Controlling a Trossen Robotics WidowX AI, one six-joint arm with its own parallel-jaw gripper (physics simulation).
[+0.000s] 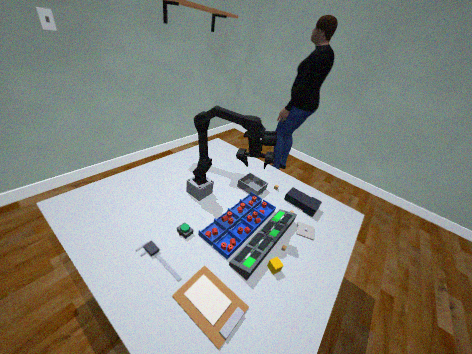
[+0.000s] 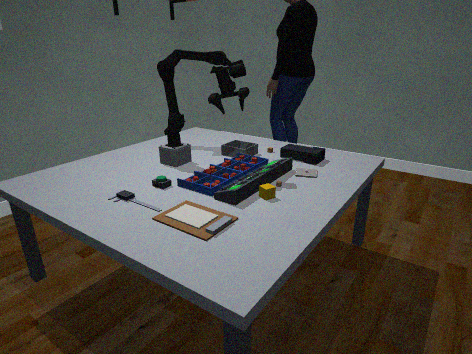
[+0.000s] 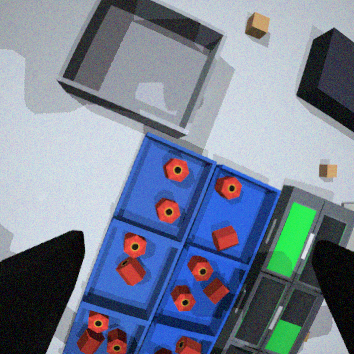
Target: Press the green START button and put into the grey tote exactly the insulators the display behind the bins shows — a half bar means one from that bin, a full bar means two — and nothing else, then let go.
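Observation:
My gripper (image 1: 256, 165) (image 2: 233, 111) (image 3: 201, 248) is open and empty, high above the far end of the blue bins (image 1: 227, 251) (image 3: 115, 220). Red hexagonal insulators lie in the bins; the far left bin holds two (image 3: 176, 170) (image 3: 168, 210), the far right bin two (image 3: 229, 188) (image 3: 225, 238). The grey tote (image 1: 250, 189) (image 2: 239, 151) (image 3: 120, 107) stands beyond the bins and looks empty inside. The display (image 2: 255, 182) shows three green areas: a full bar (image 1: 278, 216) (image 3: 292, 240) at the far end, a half bar (image 1: 274, 233) (image 3: 283, 337), and one (image 1: 249, 262) near the near end. The green START button (image 1: 185, 227) (image 2: 161, 178) stands left of the bins.
A black box (image 1: 303, 201) (image 2: 302, 153) (image 3: 335, 80) stands right of the tote. Small wooden cubes (image 3: 257, 25) (image 3: 328, 171), a yellow cube (image 1: 275, 265) and a pale plate (image 1: 305, 230) lie around the display. A clipboard (image 1: 187, 300) and a caliper (image 1: 167, 266) lie nearer. A person (image 1: 315, 75) stands behind the table.

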